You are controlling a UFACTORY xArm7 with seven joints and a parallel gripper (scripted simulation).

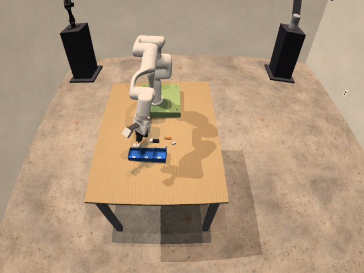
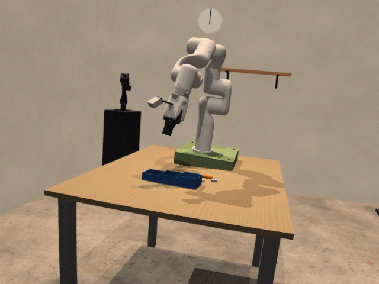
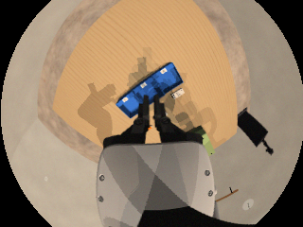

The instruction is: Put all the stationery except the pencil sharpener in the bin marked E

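Right now the blue bin tray is 210 mm below my hand, 40 mm behind it and 20 mm to the left of it. Also, from my hand: black item (220 mm below, 170 mm behind, 40 mm to the left); then orange stick (220 mm below, 200 mm behind, 140 mm to the left); then white flat piece (230 mm below, 120 mm behind, 70 mm to the right).
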